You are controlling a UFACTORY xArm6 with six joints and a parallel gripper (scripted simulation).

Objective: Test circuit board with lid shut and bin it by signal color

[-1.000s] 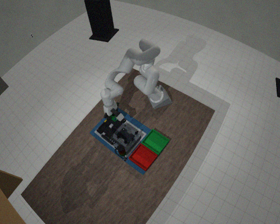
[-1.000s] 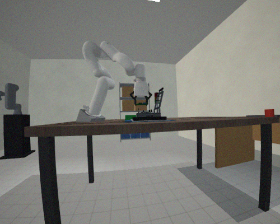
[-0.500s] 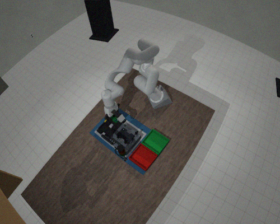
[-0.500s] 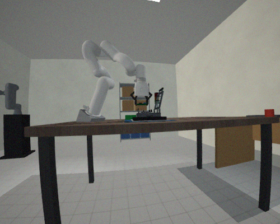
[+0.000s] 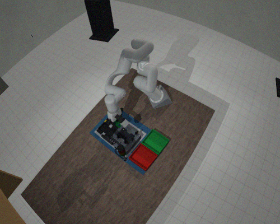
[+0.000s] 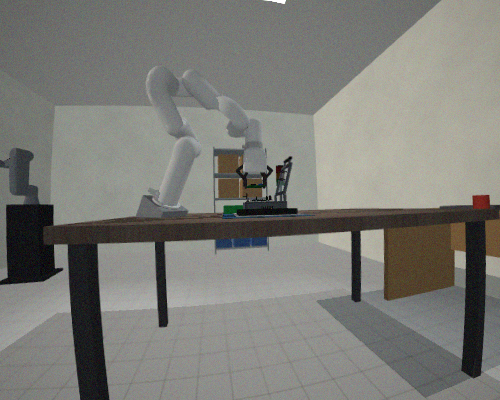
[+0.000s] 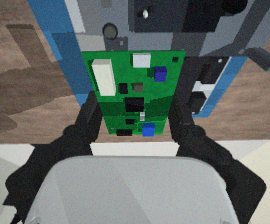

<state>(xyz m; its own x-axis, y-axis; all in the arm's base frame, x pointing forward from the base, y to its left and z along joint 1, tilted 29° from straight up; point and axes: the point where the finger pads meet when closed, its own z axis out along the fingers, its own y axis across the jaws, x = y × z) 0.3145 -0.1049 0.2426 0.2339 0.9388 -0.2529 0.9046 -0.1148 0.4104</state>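
Now: hand 7 cm short of the tester plate, 10 cm to the right of it and 6 cm above it. From my hand the other things lie so: tester lid 19 cm ahead, 6 cm to the left, 5 cm above; then black latch block 2 cm ahead, 17 cm to the left, 4 cm below; then green circuit board right at my hand.
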